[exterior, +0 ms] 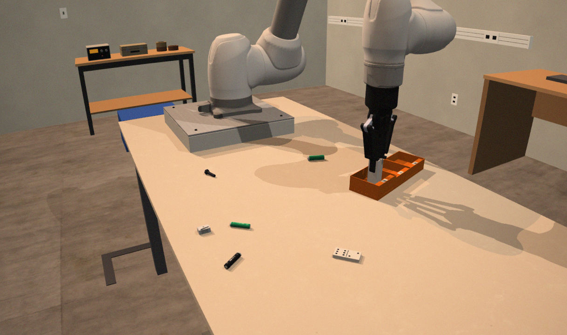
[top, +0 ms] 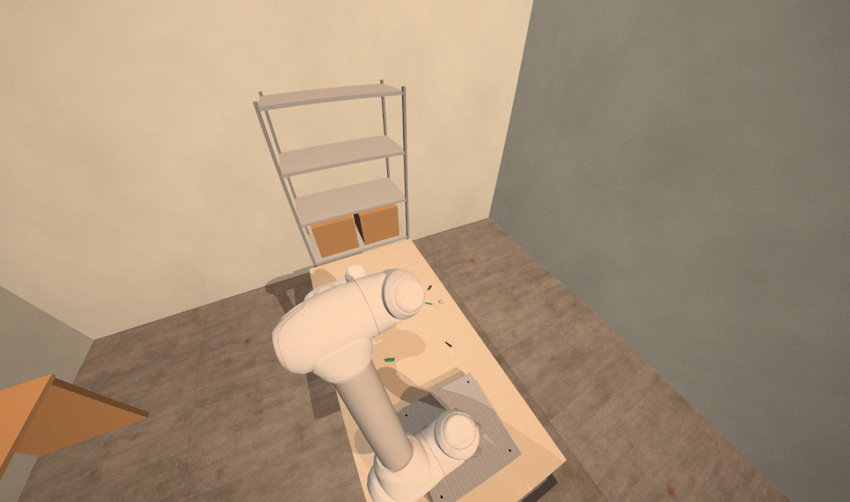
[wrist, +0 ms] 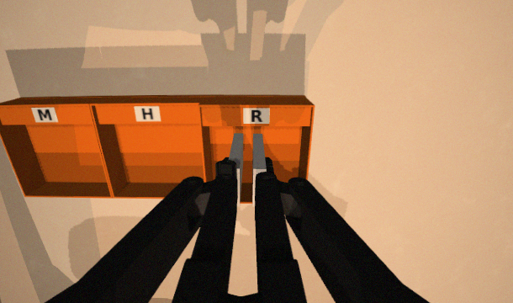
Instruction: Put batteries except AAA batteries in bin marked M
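Right now my hand is 7 cm to the right of the orange three-compartment tray, 3 cm past it and 3 cm above it. The rest, counted from my hand: black battery (41 cm to the right, 13 cm ahead, 4 cm below); white domino (22 cm to the right, 20 cm ahead, 4 cm below); green battery (23 cm behind, 4 cm to the right, 4 cm below).
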